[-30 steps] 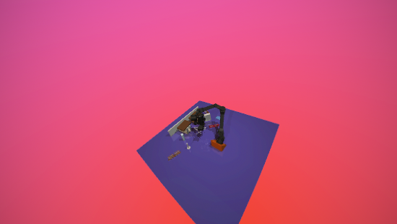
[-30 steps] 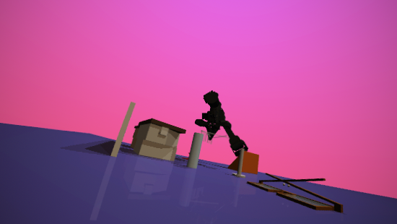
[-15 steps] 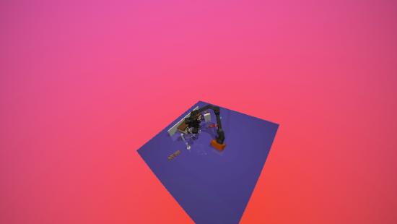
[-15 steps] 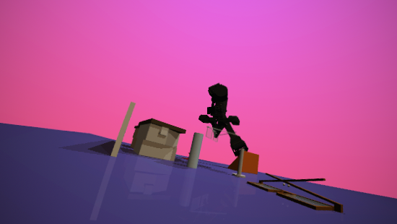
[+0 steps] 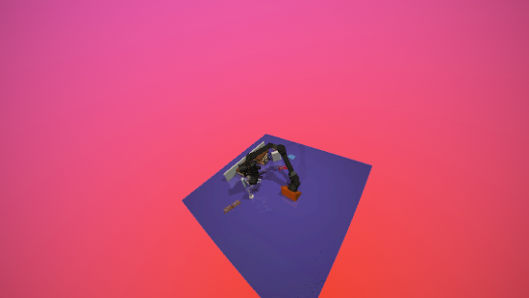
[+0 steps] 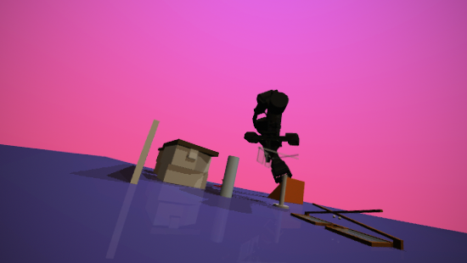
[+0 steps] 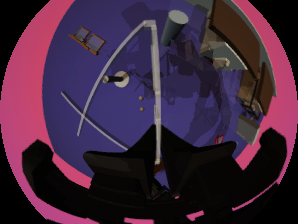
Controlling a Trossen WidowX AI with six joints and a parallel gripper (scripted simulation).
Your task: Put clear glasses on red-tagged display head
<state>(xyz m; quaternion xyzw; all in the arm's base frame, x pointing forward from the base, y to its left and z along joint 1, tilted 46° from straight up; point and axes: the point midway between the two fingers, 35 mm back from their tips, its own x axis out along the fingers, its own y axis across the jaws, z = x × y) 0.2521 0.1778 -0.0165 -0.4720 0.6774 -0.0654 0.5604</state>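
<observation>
My gripper tip is now 100 mm to the right of the thin stand, 100 mm above it and 10 mm short of it. Round my gripper tip: grey shape (390 mm to the right, 140 mm ahead, 70 mm below); then pale board (370 mm ahead, 160 mm to the right, 70 mm below); then display head (230 mm ahead, 70 mm to the right, 70 mm below).
</observation>
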